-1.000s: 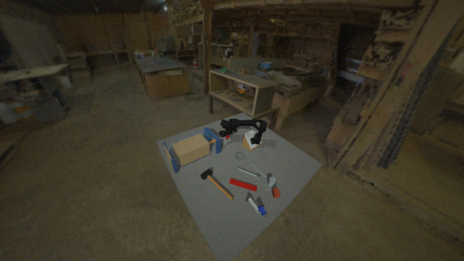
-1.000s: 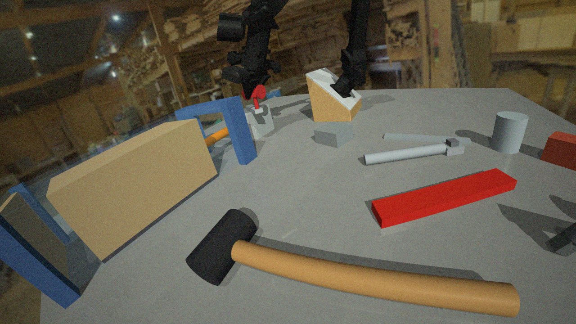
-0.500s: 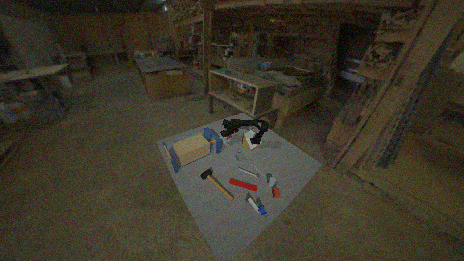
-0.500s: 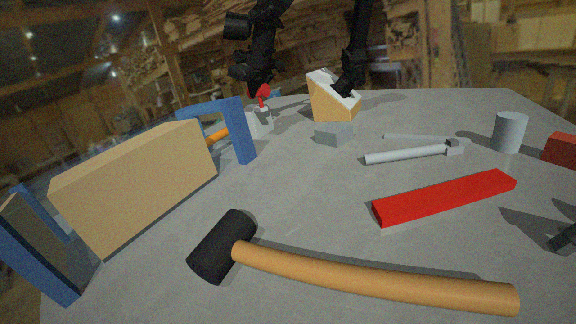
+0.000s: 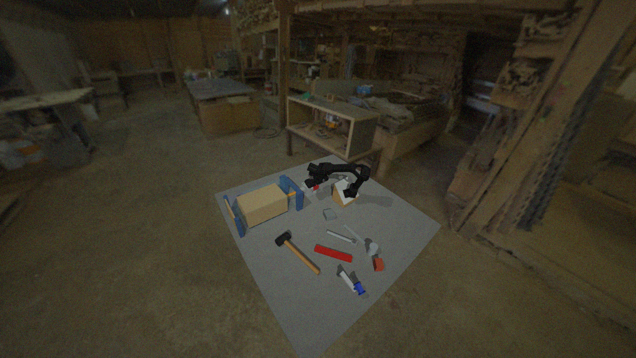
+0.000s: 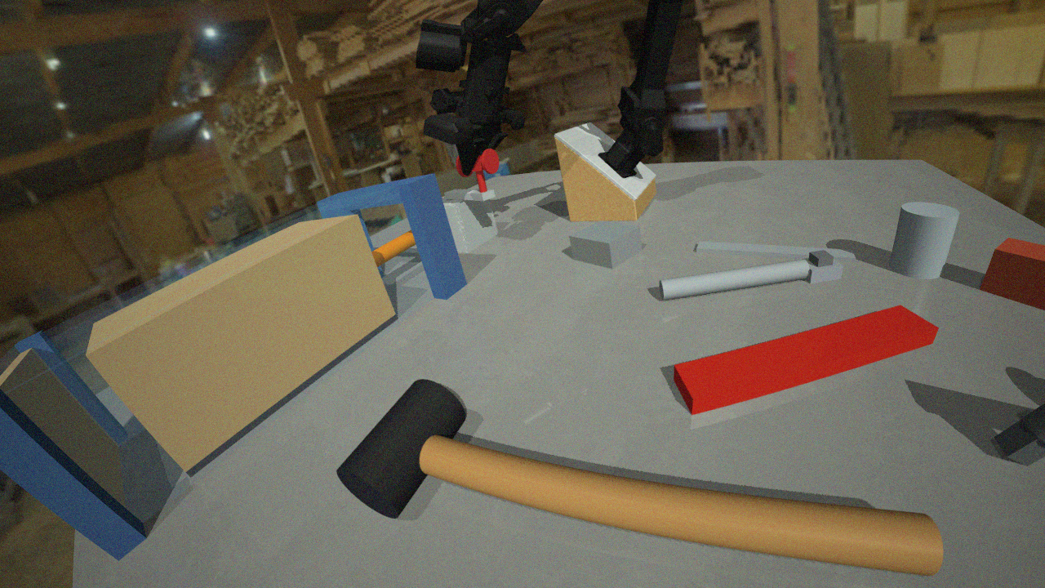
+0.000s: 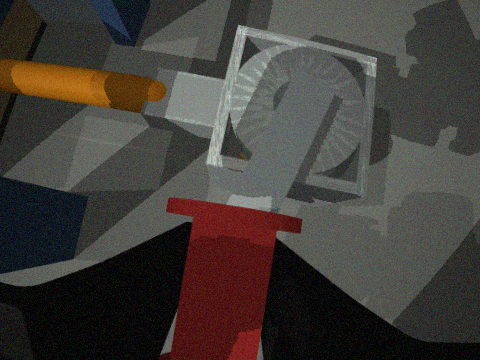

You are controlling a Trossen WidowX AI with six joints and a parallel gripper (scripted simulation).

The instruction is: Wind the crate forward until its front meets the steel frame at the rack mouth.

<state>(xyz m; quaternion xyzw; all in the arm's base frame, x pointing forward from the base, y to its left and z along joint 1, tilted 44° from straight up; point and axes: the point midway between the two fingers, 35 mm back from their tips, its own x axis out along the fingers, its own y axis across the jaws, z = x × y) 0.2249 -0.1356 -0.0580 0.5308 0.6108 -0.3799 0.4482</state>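
My gripper tip is 10 mm past the winch handle with red knob, 20 mm to the left of it and 30 mm above it. The rest, counted from my gripper tip: grey block: 10 mm behind, 220 mm to the left, 120 mm below; then winch: 30 mm behind, 90 mm to the right, 100 mm below; then flat grey strip: 60 mm behind, 440 mm to the left, 130 mm below.
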